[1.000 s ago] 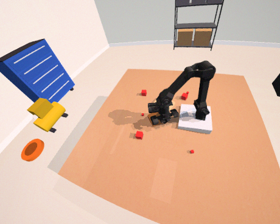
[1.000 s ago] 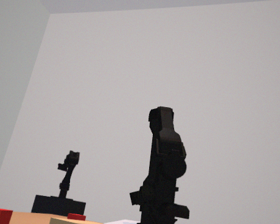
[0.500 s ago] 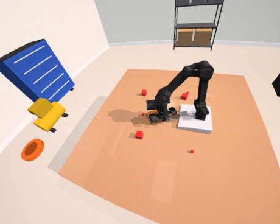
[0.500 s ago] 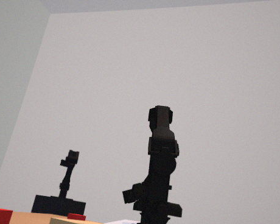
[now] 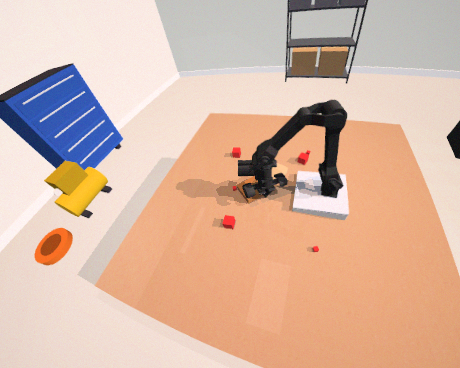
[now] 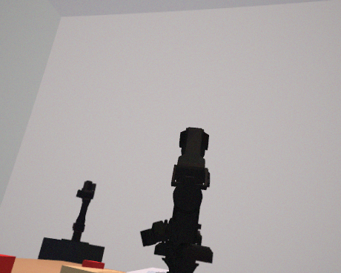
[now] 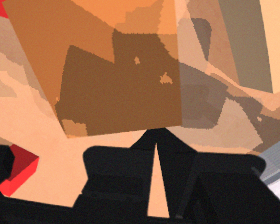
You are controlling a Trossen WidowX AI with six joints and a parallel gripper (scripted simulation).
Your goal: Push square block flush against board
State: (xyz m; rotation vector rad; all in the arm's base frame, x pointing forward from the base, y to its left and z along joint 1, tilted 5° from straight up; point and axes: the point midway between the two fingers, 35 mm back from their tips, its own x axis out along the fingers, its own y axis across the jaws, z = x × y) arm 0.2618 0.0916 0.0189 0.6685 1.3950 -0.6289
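Right now the square block is 70 mm ahead of my gripper tip, 10 mm to the right of it and 10 mm above it. Round my gripper tip: board: 30 mm ahead, 160 mm to the right, 10 mm above.
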